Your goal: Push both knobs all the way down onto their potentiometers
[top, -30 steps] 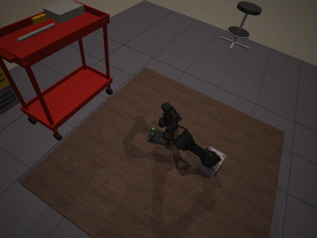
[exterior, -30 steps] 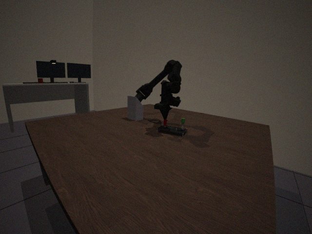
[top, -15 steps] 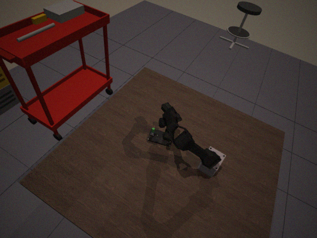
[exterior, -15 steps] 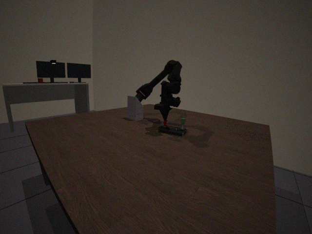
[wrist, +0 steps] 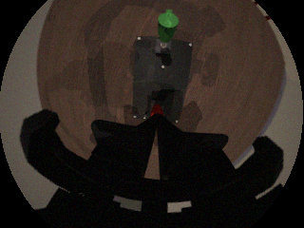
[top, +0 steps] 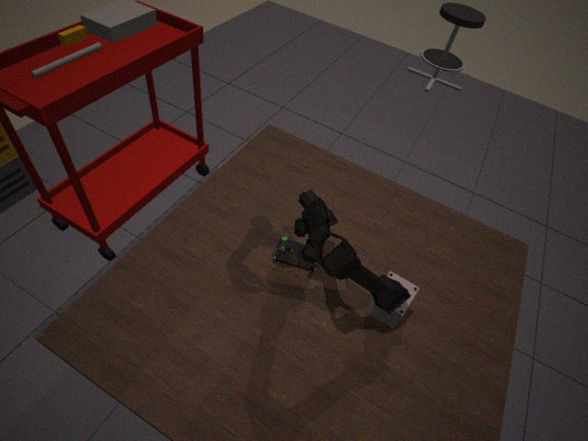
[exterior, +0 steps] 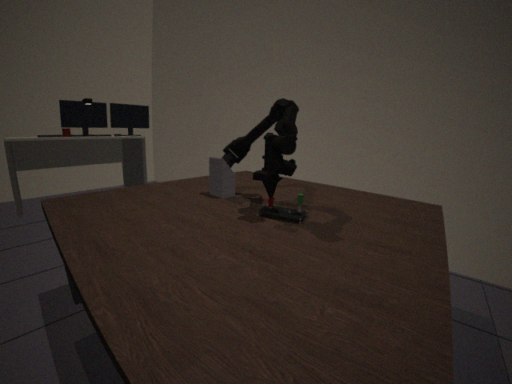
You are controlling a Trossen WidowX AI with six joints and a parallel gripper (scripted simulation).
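My gripper tip is now 10 mm above the red knob. Also, from my gripper tip: green knob (100 mm ahead, 40 mm to the left, 10 mm above).
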